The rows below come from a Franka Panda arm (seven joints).
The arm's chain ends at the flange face. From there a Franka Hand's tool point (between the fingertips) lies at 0.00 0.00 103.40 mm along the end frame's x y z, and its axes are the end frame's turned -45 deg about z.
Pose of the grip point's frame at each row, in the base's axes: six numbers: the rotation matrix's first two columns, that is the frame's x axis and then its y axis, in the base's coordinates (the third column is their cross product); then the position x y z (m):
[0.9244, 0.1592, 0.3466, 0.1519, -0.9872, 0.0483, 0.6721, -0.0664, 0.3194]
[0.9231, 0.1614, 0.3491, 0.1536, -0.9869, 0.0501, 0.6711, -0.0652, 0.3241]
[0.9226, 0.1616, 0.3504, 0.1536, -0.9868, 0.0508, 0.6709, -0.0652, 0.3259]
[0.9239, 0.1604, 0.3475, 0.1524, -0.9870, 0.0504, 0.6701, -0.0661, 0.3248]
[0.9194, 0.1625, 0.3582, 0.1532, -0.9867, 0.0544, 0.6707, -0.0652, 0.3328]
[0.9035, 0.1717, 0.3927, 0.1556, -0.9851, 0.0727, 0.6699, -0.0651, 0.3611]
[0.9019, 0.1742, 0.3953, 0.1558, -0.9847, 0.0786, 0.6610, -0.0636, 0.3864]
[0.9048, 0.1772, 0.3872, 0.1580, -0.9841, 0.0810, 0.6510, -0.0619, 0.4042]
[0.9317, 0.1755, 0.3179, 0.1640, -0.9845, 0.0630, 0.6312, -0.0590, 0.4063]
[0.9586, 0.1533, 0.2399, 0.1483, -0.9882, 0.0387, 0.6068, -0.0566, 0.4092]
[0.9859, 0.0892, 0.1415, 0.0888, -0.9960, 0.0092, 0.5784, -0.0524, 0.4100]
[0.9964, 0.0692, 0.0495, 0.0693, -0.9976, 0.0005, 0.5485, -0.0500, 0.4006]
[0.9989, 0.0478, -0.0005, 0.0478, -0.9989, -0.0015, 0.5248, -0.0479, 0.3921]
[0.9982, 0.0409, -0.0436, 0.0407, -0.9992, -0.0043, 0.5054, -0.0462, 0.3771]
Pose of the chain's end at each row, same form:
[0.7611, -0.5855, 0.2792, -0.5462, -0.8106, -0.2109, 0.6359, -0.0672, 0.4163]
[0.7613, -0.5837, 0.2823, -0.5441, -0.8120, -0.2114, 0.6346, -0.0660, 0.4209]
[0.7610, -0.5835, 0.2837, -0.5438, -0.8120, -0.2118, 0.6343, -0.0659, 0.4226]
[0.7611, -0.5845, 0.2814, -0.5455, -0.8113, -0.2101, 0.6338, -0.0668, 0.4216]
[0.7584, -0.5828, 0.2918, -0.5418, -0.8126, -0.2148, 0.6332, -0.0657, 0.4292]
[0.7489, -0.5752, 0.3291, -0.5288, -0.8180, -0.2263, 0.6286, -0.0646, 0.4559]
[0.7479, -0.5731, 0.3351, -0.5276, -0.8195, -0.2239, 0.6193, -0.0626, 0.4810]
[0.7515, -0.5706, 0.3311, -0.5281, -0.8212, -0.2165, 0.6101, -0.0606, 0.4992]
[0.7748, -0.5720, 0.2693, -0.5428, -0.8202, -0.1802, 0.5977, -0.0583, 0.5041]
[0.7827, -0.5904, 0.1970, -0.5730, -0.8072, -0.1423, 0.5817, -0.0564, 0.5095]
[0.7599, -0.6412, 0.1066, -0.6343, -0.7674, -0.0936, 0.5637, -0.0528, 0.5124]
[0.7536, -0.6565, 0.0354, -0.6556, -0.7543, -0.0346, 0.5434, -0.0503, 0.5039]
[0.7401, -0.6725, -0.0014, -0.6725, -0.7401, -0.0007, 0.5249, -0.0481, 0.4955]
[0.7346, -0.6776, -0.0339, -0.6771, -0.7355, 0.0278, 0.5099, -0.0465, 0.4804]

